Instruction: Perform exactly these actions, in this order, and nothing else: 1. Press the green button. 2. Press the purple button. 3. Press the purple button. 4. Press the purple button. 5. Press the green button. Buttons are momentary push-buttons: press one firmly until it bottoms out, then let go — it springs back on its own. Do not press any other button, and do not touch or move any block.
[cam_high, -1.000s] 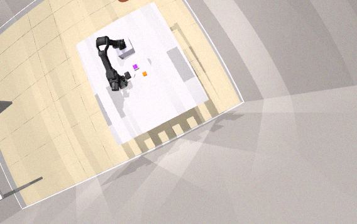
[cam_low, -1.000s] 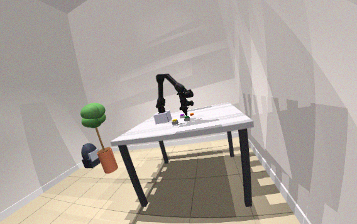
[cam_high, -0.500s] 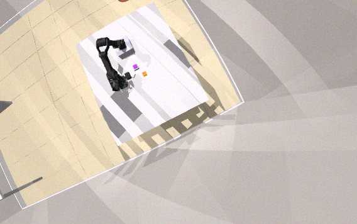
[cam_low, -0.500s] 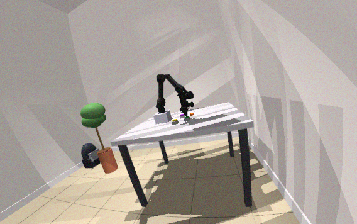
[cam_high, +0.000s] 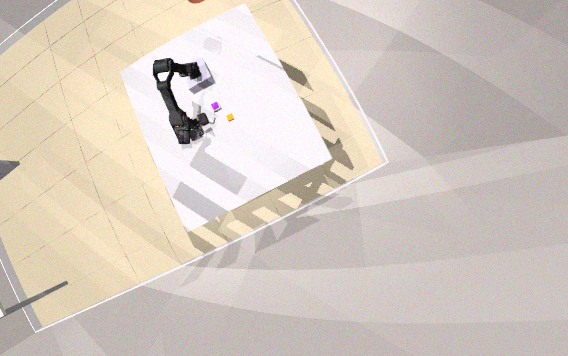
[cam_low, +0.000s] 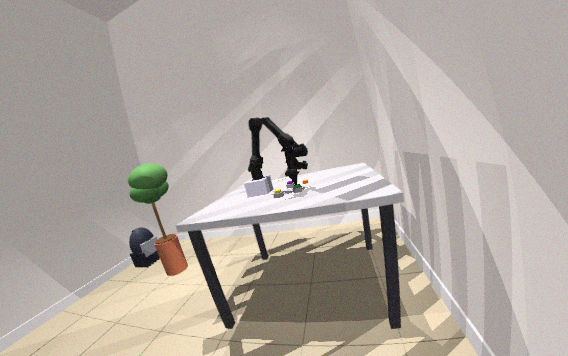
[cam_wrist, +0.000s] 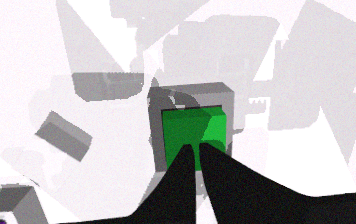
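The green button is 1 cm below my gripper tip. Also, from my gripper tip: grey block: 3 cm behind, 9 cm to the left, 3 cm below; then yellow button: 10 cm behind, 6 cm to the right, 1 cm below; then purple button: 9 cm behind, 14 cm to the left, 1 cm below.
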